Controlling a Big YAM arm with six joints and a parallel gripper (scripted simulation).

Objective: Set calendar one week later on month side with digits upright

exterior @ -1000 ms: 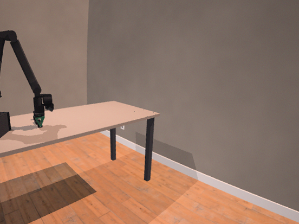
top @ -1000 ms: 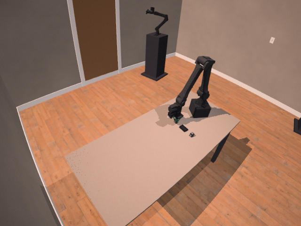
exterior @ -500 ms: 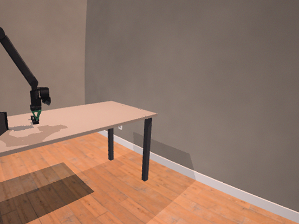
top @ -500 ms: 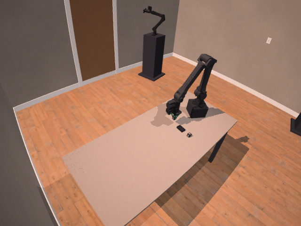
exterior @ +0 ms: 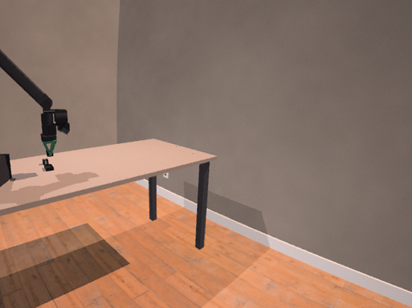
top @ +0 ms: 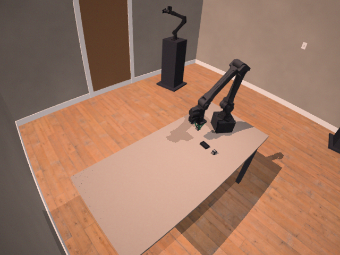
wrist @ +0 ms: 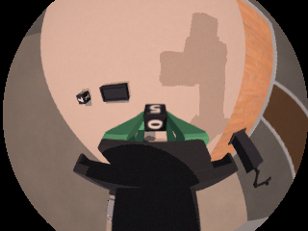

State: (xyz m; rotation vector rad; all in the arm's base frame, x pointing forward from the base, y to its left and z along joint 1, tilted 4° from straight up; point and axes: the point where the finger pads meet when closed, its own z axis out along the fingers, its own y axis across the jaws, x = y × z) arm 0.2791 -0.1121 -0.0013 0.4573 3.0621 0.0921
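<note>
The dark calendar tray is 11 cm below my hand, 10 cm to the left of it and 3 cm ahead of it.
</note>
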